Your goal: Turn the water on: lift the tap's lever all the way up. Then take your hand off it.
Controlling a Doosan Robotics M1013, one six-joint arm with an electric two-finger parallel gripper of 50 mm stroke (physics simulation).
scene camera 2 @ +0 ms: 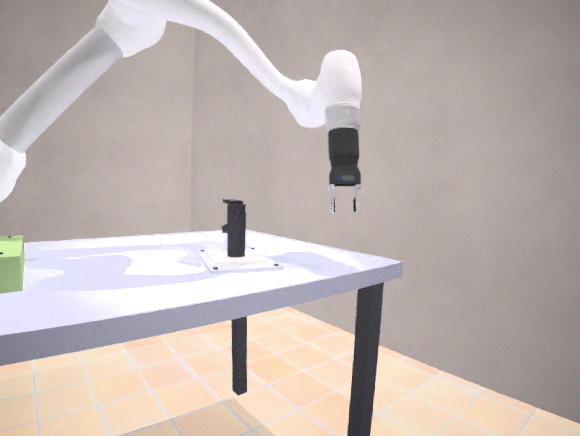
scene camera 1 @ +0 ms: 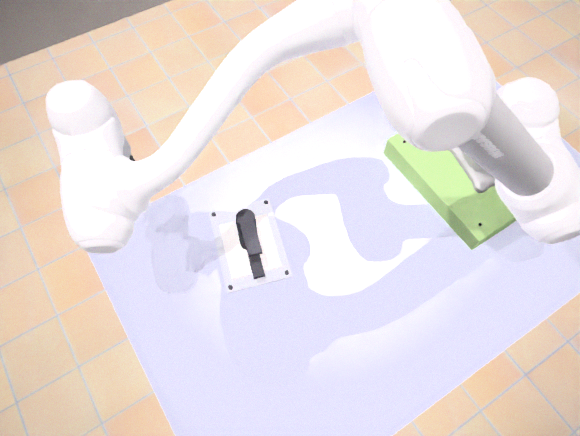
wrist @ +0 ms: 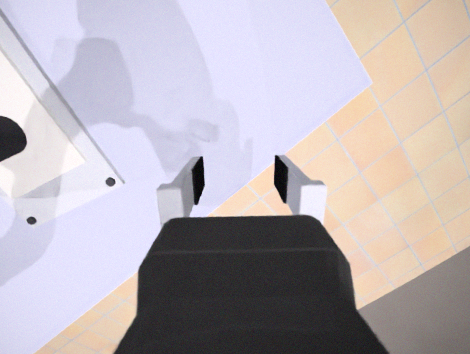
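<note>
The black tap stands upright on a white base plate. Its lever looks low and about level at the top; its exact angle is hard to tell. Part of the tap shows at the left edge of the wrist view. My gripper is open, points down and has nothing between its fingers. It hangs in the air to the side of the tap, apart from it, with its fingertips at about the height of the tap's top. The arm hides the fingers in scene camera 1.
A green block stands on the pale table, well apart from the tap, partly under the arm in scene camera 1. The table's edge and corner lie near the gripper's side. A wall stands behind in scene camera 2.
</note>
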